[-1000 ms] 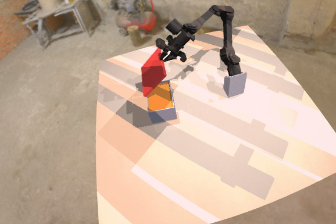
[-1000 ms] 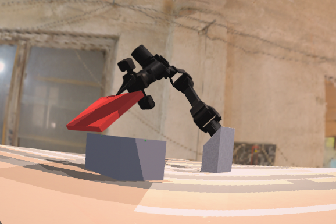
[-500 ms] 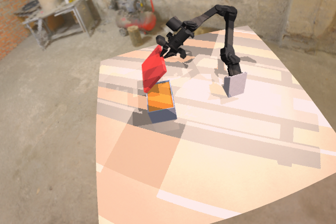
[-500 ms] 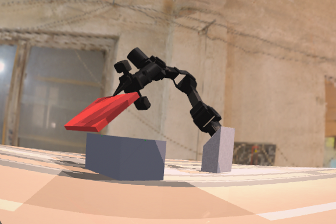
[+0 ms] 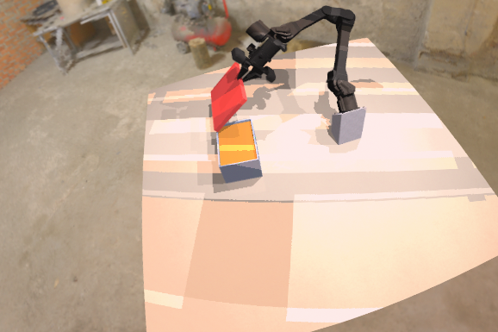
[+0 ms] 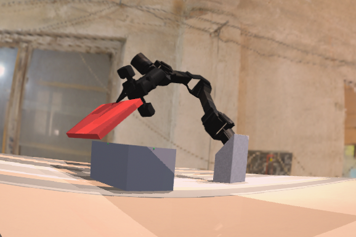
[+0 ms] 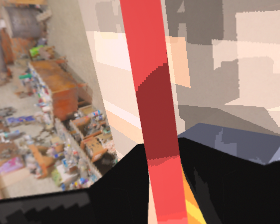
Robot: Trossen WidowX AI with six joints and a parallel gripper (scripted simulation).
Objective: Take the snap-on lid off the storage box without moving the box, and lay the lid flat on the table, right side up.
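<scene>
Right now the red lid is 60 mm ahead of my gripper tip and 50 mm below it. Also, from my gripper tip: blue-grey storage box: 180 mm below, 170 mm to the left, 80 mm ahead.
</scene>
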